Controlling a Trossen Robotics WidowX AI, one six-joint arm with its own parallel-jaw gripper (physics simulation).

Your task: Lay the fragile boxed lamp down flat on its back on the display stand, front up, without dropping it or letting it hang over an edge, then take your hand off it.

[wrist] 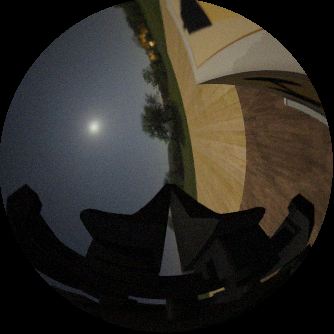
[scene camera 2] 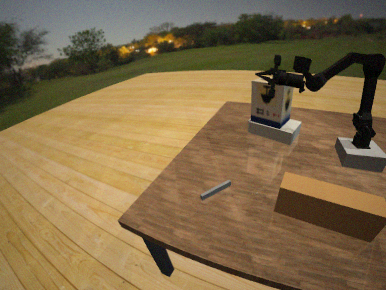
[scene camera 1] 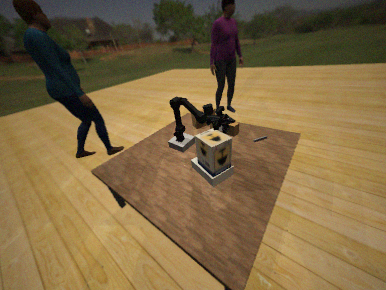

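Pixels of known places: gripper, fingertip midpoint: (wrist: pixel 169 187) (scene camera 2: pixel 255 74) (scene camera 1: pixel 235 121); arm's base, origin of the base link: (scene camera 2: pixel 360 145) (scene camera 1: pixel 180 139).
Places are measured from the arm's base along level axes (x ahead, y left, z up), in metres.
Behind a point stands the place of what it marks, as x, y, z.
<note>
The boxed lamp (scene camera 1: pixel 214 152) @(0.464, -0.315, 0.191) (scene camera 2: pixel 270 105) @(0.433, -0.144, 0.118), a white carton with yellow lamp pictures and a dark blue lower band, stands upright on the display stand (scene camera 1: pixel 215 176) @(0.461, -0.328, 0.012) (scene camera 2: pixel 275 132) @(0.397, -0.114, -0.017), a low, light grey block. In the wrist view part of the carton (wrist: pixel 227 50) shows at the upper right, apart from the fingertips. My gripper (scene camera 1: pixel 233 120) @(0.517, -0.089, 0.283) (scene camera 2: pixel 257 75) @(0.517, -0.089, 0.283) (wrist: pixel 169 187) @(0.517, -0.089, 0.283) is shut and empty. It is level with the carton's top, on its far side in scene camera 1 and overlapping its upper edge in scene camera 2. Whether it touches the carton cannot be told.
The arm's base stands on a pale block (scene camera 1: pixel 181 144) @(0.047, -0.060, -0.006) (scene camera 2: pixel 362 159) @(0.033, 0.095, -0.015). A long brown box (scene camera 1: pixel 233 128) @(0.404, 0.291, 0.020) (scene camera 2: pixel 330 205) @(0.296, 0.408, 0.031) and a grey bar (scene camera 1: pixel 260 138) @(0.642, 0.297, -0.049) (scene camera 2: pixel 215 190) @(0.642, 0.309, -0.049) lie on the wooden table (scene camera 1: pixel 165 185) @(0.153, -0.458, -0.065) (scene camera 2: pixel 240 165) @(0.566, 0.126, -0.066). Two people stand beyond the table in scene camera 1.
</note>
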